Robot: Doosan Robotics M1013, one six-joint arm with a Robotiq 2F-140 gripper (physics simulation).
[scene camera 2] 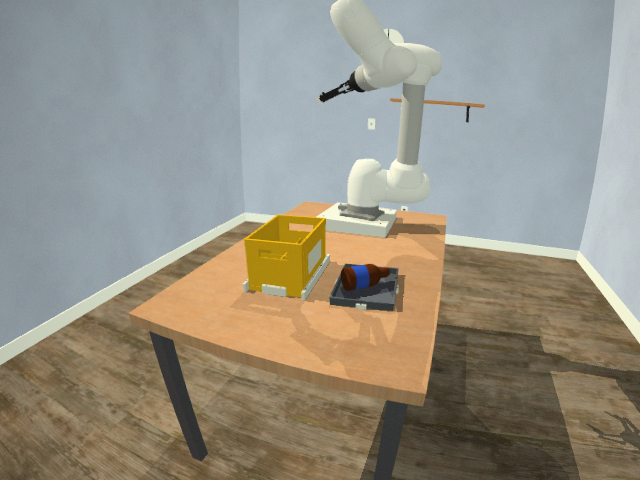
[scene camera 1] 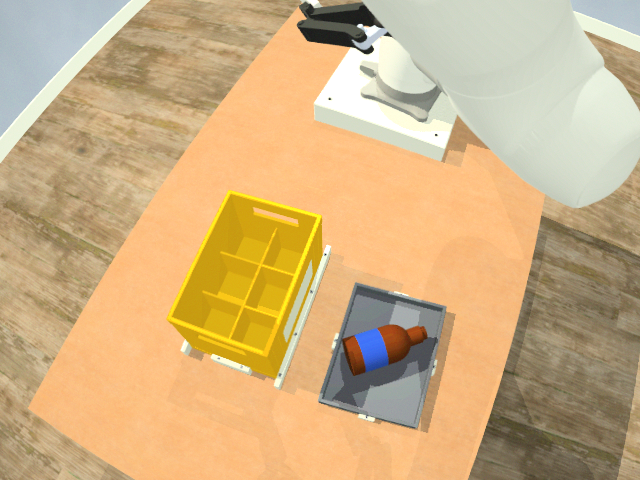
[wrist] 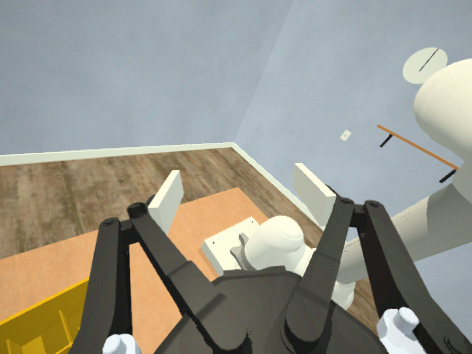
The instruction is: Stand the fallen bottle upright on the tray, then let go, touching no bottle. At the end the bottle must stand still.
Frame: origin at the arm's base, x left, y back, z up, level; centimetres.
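Seen in the pictures: gripper, between the fingertips: (wrist: 238, 178); arm's base, origin of its link: (scene camera 2: 362, 214) (scene camera 1: 405, 89) (wrist: 254, 260).
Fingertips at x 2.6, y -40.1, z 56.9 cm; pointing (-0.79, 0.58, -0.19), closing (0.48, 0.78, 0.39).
Observation:
Offsets run from my fingertips to a thing's middle. "pt": to the spot under its first point.
The brown bottle with a blue label @[dx +22.4, dy -21.6, dz -57.9 cm] (scene camera 1: 372, 349) (scene camera 2: 360, 276) lies on its side in the grey tray @[dx +22.8, dy -22.6, dz -60.8 cm] (scene camera 1: 400, 407) (scene camera 2: 343, 301). Its base points to the crate side and its neck to the tray's right wall in both scene views. My gripper (scene camera 1: 303, 14) (scene camera 2: 321, 98) (wrist: 238, 178) is open and empty. It is high above the table, well behind the tray and far from the bottle, and tilted, with its fingers pointing to the left in the scene views. The bottle and tray do not show in the wrist view.
A yellow crate with empty compartments @[dx -4.6, dy -25.3, dz -53.3 cm] (scene camera 1: 222, 341) (scene camera 2: 273, 268) (wrist: 47, 307) stands left of the tray, with white rails @[pt dx +4.2, dy -18.7, dz -59.0 cm] (scene camera 1: 311, 291) (scene camera 2: 316, 276) beside it. The white base plate (scene camera 1: 377, 131) (scene camera 2: 351, 225) (wrist: 215, 255) is at the back of the table. A wall shelf (scene camera 2: 449, 103) (wrist: 420, 148) hangs behind the arm.

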